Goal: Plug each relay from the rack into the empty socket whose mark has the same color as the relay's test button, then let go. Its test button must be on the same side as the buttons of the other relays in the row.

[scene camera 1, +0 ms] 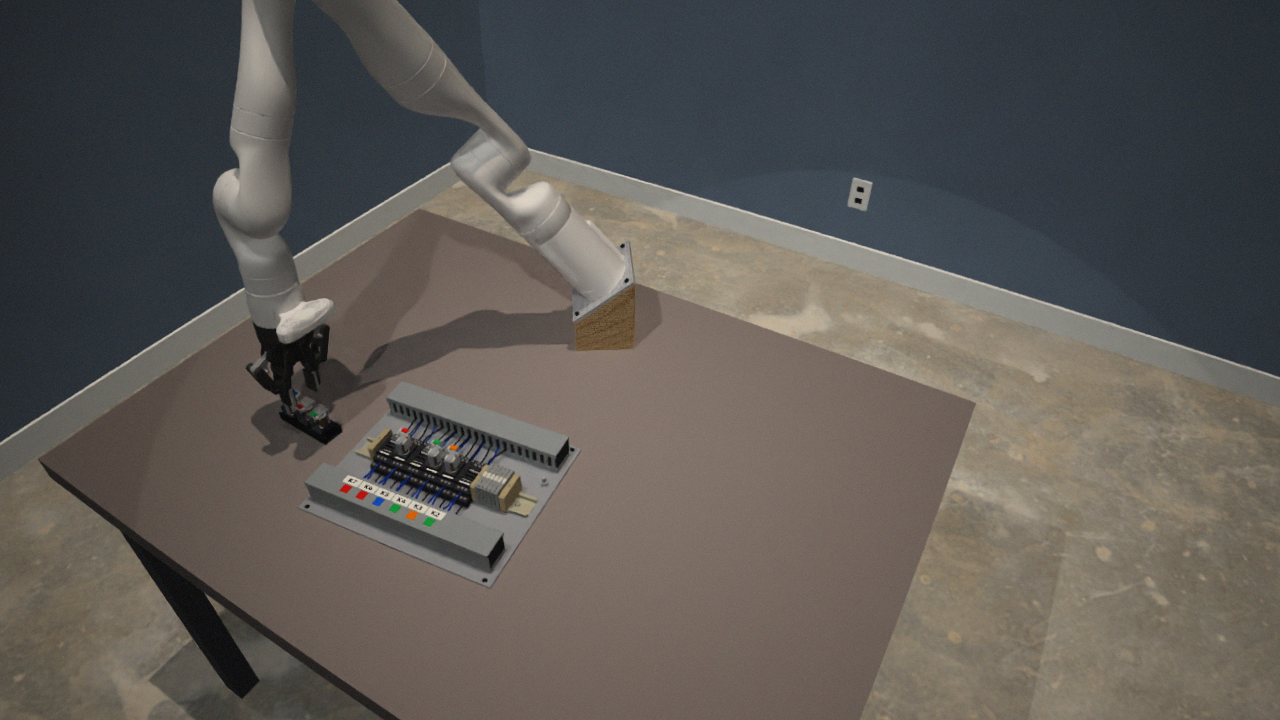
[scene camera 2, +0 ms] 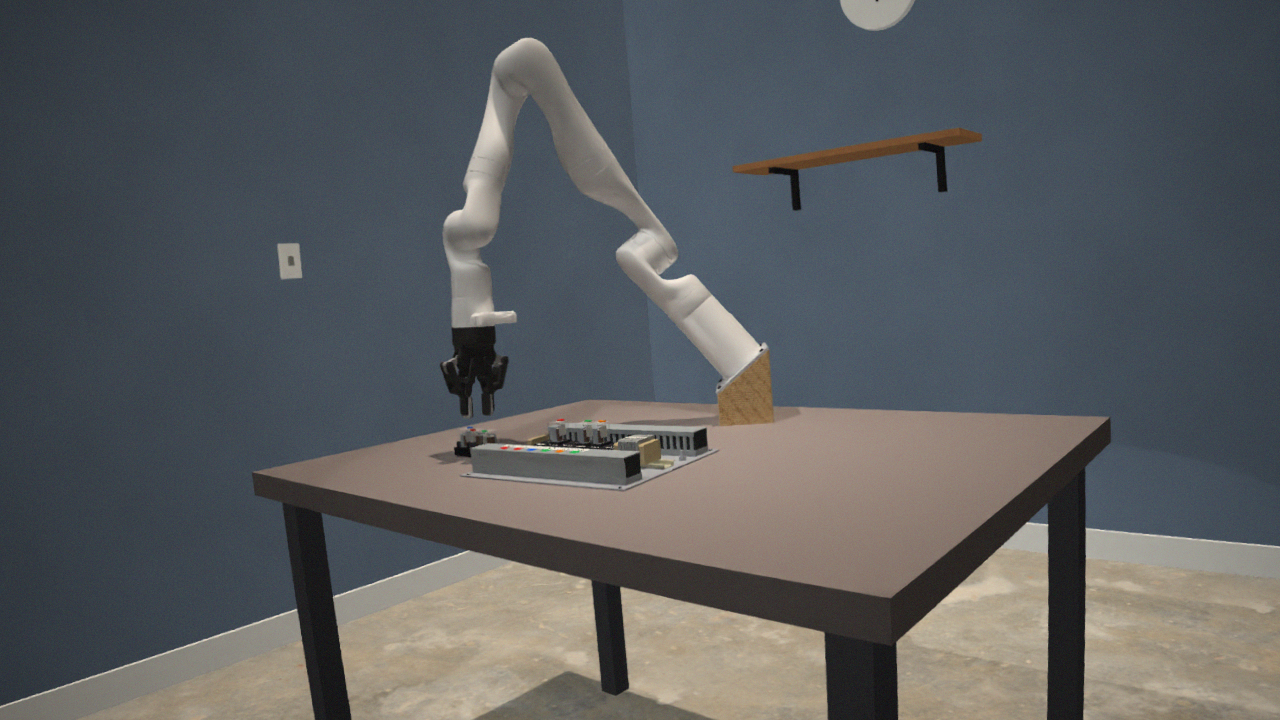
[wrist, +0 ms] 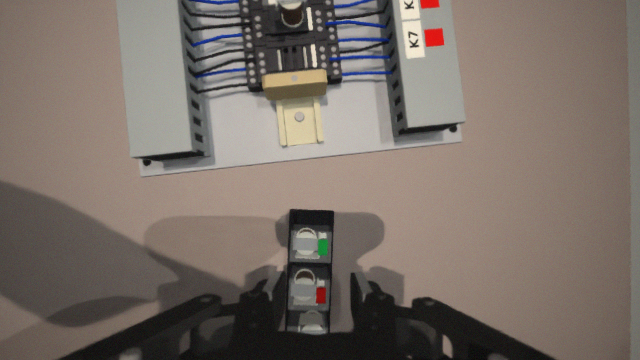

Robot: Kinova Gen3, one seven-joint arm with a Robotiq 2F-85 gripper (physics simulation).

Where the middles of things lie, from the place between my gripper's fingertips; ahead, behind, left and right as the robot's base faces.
My gripper is now 10 mm past the black rack (wrist: 300, 216), 10 mm to the left of it and 60 mm above it. Round my hand: grey board (scene camera 1: 514, 526) 30 mm ahead, 240 mm to the left, 70 mm below; then end stop (wrist: 310, 83) 10 mm ahead, 140 mm to the left, 50 mm below; then blue-button relay (wrist: 304, 321) 20 mm behind, 40 mm to the right, 50 mm below.
